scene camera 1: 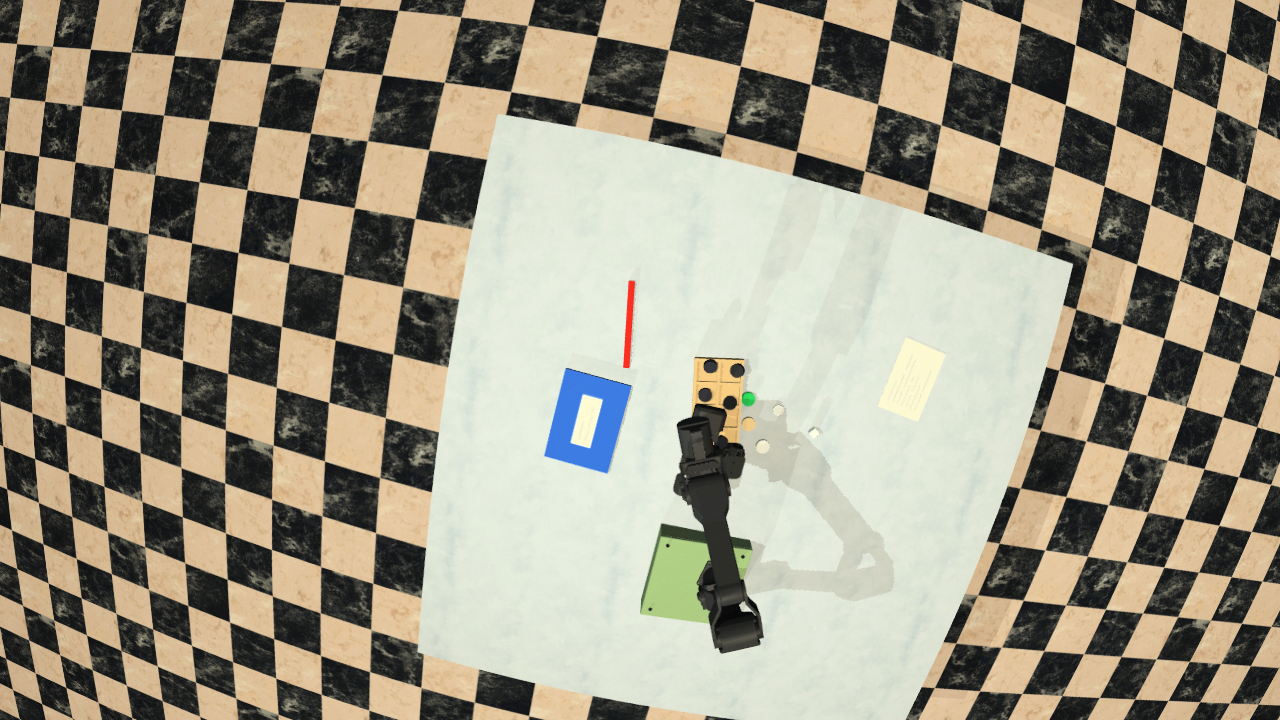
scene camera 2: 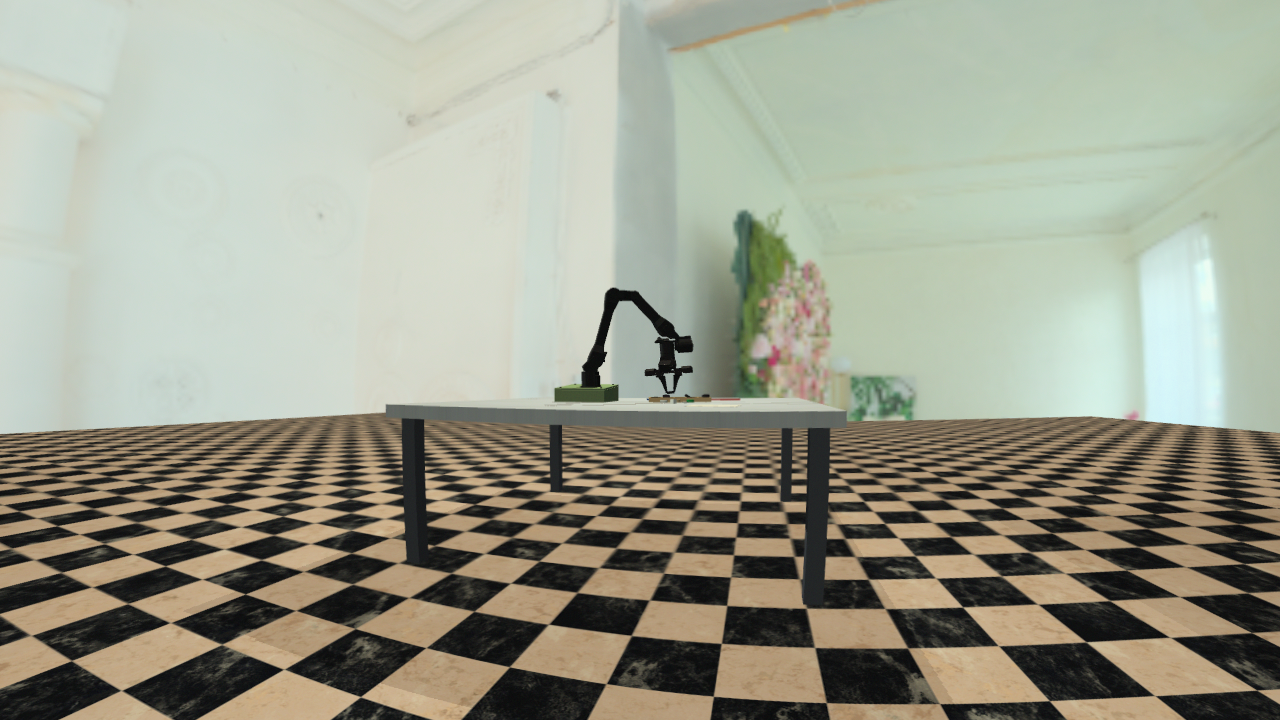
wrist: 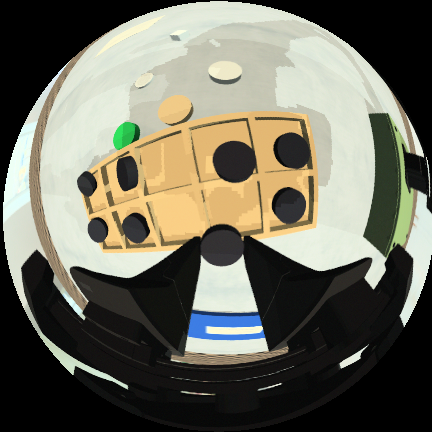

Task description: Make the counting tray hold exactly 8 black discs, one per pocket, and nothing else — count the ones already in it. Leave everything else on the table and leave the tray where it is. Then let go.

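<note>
The tan counting tray (scene camera 1: 721,383) (wrist: 177,220) has two rows of pockets. In the wrist view, several pockets hold one black disc each; the upper-middle, lower-middle and lower-fourth pockets are empty. Among the seated discs are the upper-fourth one (wrist: 234,161), the upper-right one (wrist: 291,150) and the lower-right one (wrist: 289,205). My gripper (scene camera 2: 669,392) (wrist: 221,241) is shut on another black disc (wrist: 222,252), which shows at the tray's lower edge, below the lower-fourth pocket. Its exact height above the tray is hard to tell. In scene camera 1, the arm hides the fingertips and part of the tray.
A green disc (scene camera 1: 748,398) (wrist: 126,135), a tan disc (scene camera 1: 748,423) (wrist: 175,109), two cream discs (wrist: 225,71) (wrist: 144,80) and a small white block (scene camera 1: 814,431) (wrist: 178,35) lie beside the tray. A blue box (scene camera 1: 559,420), red bar (scene camera 1: 629,324) and cream card (scene camera 1: 911,378) lie farther out.
</note>
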